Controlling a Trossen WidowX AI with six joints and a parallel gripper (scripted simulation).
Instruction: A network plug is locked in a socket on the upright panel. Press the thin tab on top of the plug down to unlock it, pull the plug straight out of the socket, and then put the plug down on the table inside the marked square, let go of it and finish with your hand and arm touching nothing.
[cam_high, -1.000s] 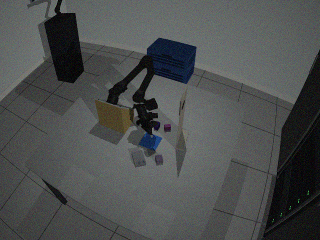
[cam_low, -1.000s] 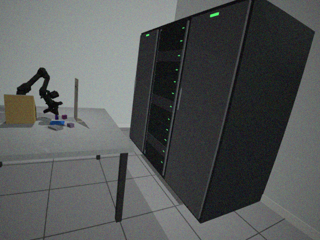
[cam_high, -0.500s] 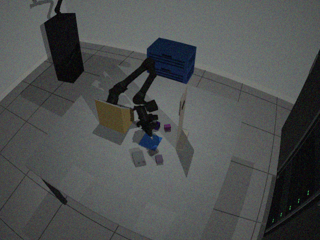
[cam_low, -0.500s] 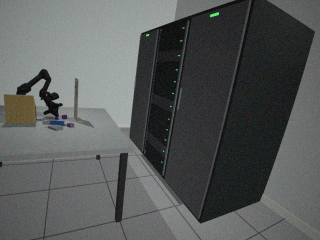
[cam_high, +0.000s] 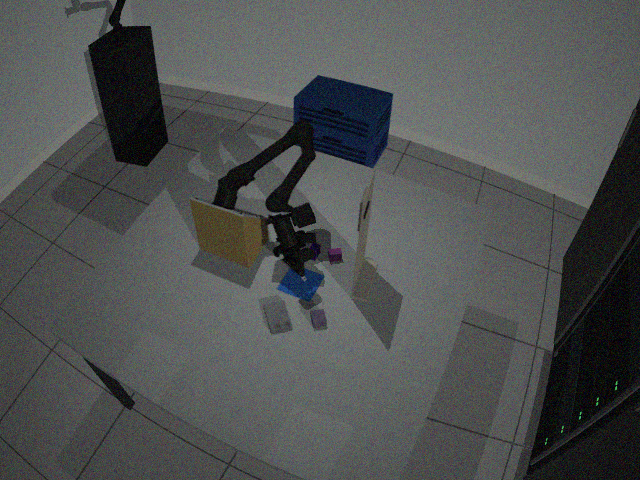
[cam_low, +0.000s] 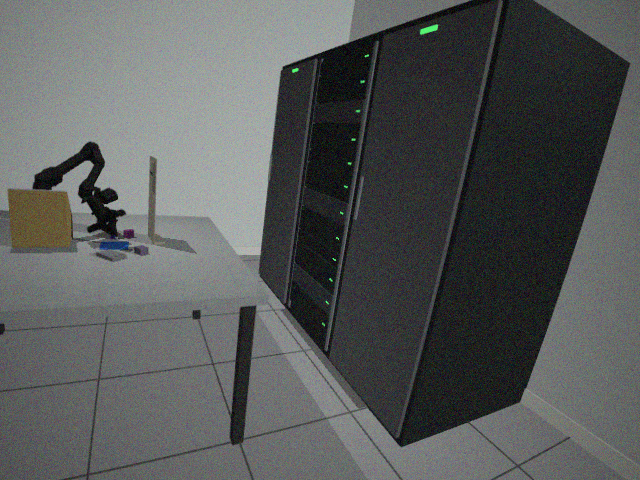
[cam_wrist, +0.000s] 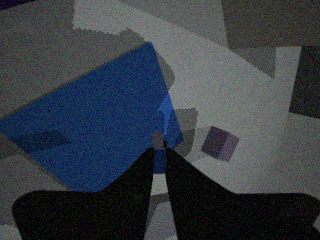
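The blue marked square lies 1 cm behind my gripper tip and 4 cm below it. Round my gripper tip: grey network plug right at my gripper tip; then grey flat block 3 cm behind, 15 cm to the right, 4 cm below; then beige panel 18 cm ahead, 7 cm to the left, 15 cm above.
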